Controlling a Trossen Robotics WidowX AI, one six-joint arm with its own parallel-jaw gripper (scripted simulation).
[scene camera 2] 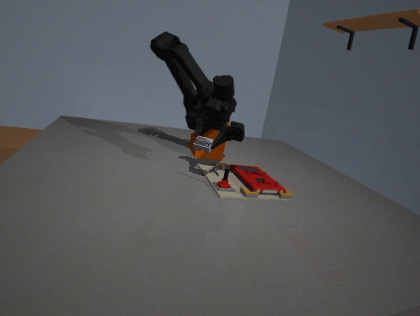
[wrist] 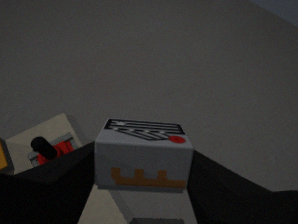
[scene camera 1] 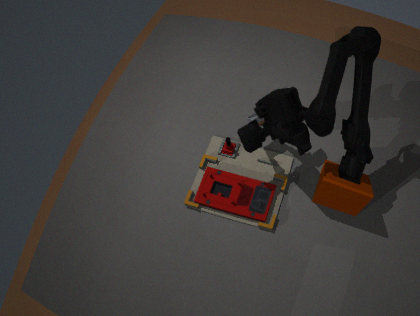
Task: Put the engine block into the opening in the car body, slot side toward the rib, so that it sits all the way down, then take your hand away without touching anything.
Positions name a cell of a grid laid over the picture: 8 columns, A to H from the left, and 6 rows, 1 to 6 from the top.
Observation:
My gripper (scene camera 2: D3) holds a grey engine block. Also in view: a red car body (scene camera 2: E4).
My gripper also shows in the wrist view (wrist: D5) and in scene camera 1 (scene camera 1: E3). The wrist view does not show the red car body: it is out of frame.

